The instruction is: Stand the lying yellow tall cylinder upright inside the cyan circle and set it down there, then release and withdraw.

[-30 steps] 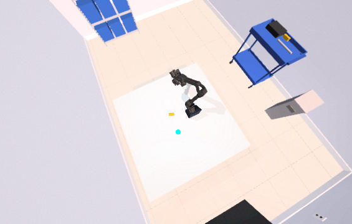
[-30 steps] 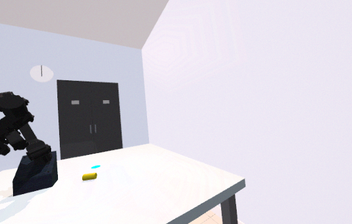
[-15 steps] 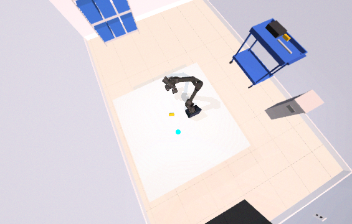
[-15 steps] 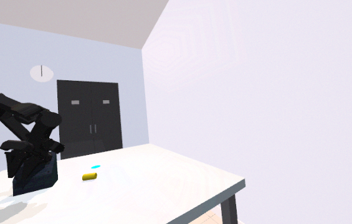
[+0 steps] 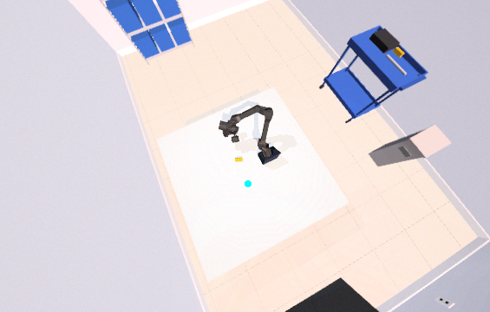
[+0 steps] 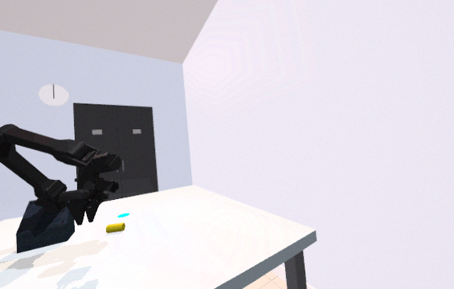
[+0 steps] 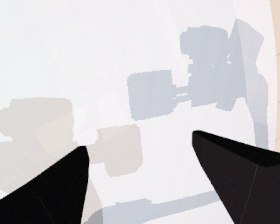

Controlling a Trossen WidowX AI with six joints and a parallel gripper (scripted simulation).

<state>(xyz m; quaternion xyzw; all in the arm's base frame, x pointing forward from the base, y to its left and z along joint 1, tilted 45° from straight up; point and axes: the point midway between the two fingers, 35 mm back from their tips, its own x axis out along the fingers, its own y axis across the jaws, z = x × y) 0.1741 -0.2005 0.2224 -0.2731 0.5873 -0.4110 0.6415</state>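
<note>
Right now my gripper tip is 5 cm short of the yellow tall cylinder, 21 cm to the right of it and 10 cm above it. The rest, counted from my gripper tip: cyan circle (7 cm ahead, 44 cm to the left, 12 cm below).
</note>
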